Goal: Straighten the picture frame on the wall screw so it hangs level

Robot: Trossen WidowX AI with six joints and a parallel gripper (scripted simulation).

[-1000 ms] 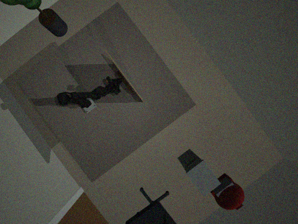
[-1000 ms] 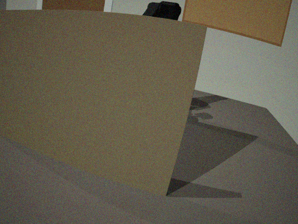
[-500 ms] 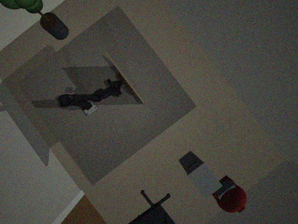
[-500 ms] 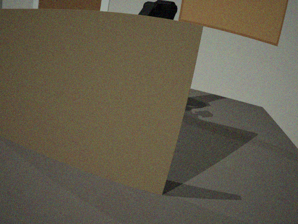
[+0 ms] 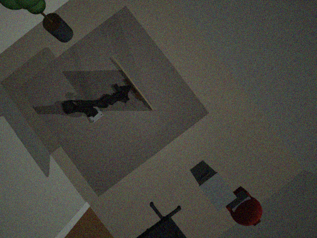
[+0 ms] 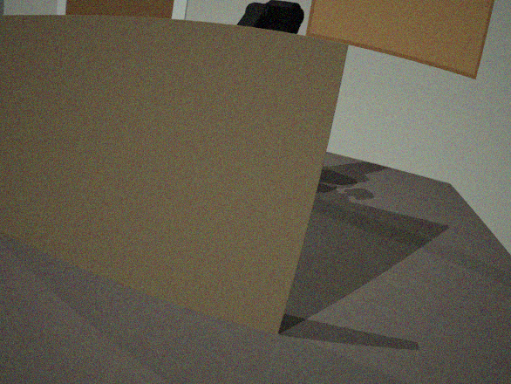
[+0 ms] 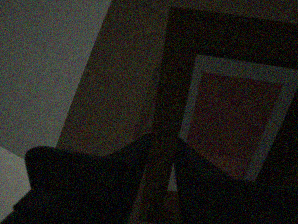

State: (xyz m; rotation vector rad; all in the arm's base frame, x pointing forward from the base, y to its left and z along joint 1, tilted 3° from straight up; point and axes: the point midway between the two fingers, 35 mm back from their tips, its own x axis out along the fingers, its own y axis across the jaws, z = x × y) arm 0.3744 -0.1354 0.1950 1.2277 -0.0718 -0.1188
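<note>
The picture frame lies 5 cm below my gripper tip, 2 cm to the right of it and 1 cm ahead of it. Round my gripper tip: wall panel (6 cm below, 2 cm ahead, 1 cm to the right).
</note>
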